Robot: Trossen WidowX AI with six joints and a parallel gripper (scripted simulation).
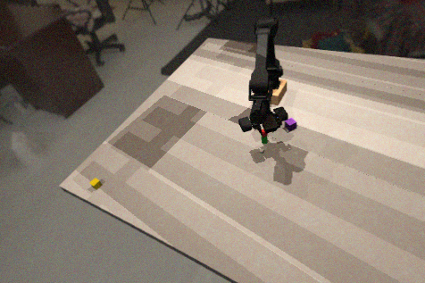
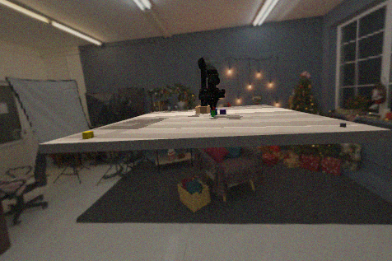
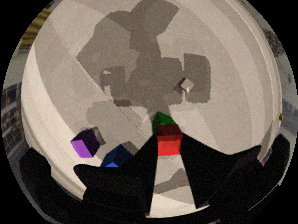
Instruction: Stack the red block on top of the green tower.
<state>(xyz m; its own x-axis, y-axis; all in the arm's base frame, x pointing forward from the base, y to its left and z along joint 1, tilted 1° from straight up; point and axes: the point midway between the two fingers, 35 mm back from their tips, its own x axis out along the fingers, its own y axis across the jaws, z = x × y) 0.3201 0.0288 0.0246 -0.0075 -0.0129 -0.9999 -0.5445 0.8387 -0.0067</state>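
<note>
Right now my gripper tip is right at the red block. Round my gripper tip: white cube (60 mm ahead, 50 mm below); then blue cube (110 mm behind, 20 mm to the left, 30 mm below); then purple cube (110 mm behind, 90 mm to the left, 40 mm below).
</note>
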